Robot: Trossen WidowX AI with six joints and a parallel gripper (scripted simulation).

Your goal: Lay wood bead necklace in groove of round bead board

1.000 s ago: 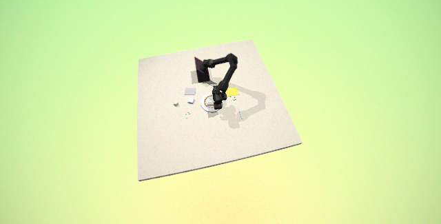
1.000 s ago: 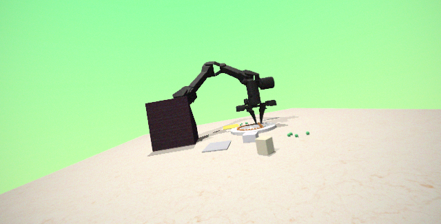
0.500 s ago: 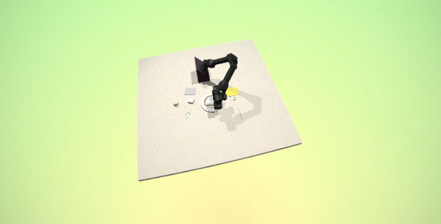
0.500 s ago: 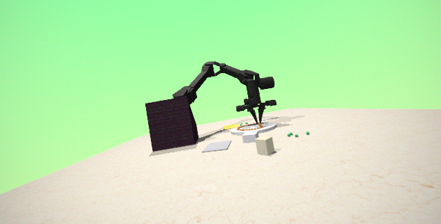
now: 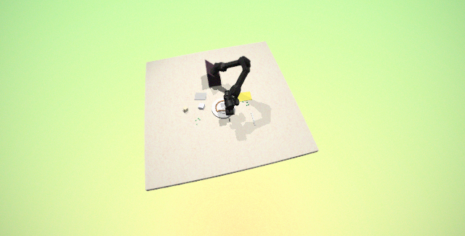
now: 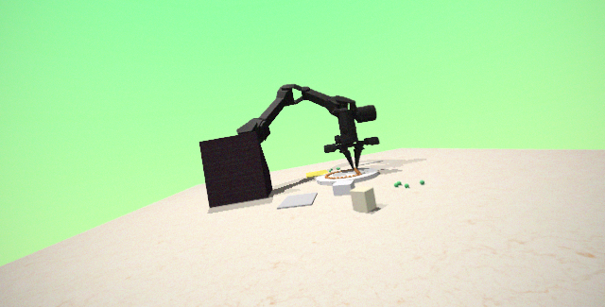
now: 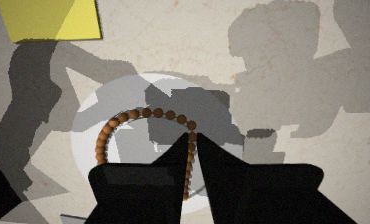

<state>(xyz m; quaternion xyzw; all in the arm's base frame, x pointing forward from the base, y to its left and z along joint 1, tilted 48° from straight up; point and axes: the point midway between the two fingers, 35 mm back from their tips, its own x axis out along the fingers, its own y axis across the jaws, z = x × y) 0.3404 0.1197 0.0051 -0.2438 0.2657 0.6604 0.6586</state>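
The round white bead board is 4 cm to the right of my gripper tip, 4 cm behind it and 1 cm below it. Also, from my gripper tip: thin white strip: 18 cm to the left, 11 cm ahead, 1 cm below; then yellow card: 15 cm to the left, 13 cm behind, 1 cm below; then grey flat plate: 22 cm to the right, 20 cm behind, 1 cm below.
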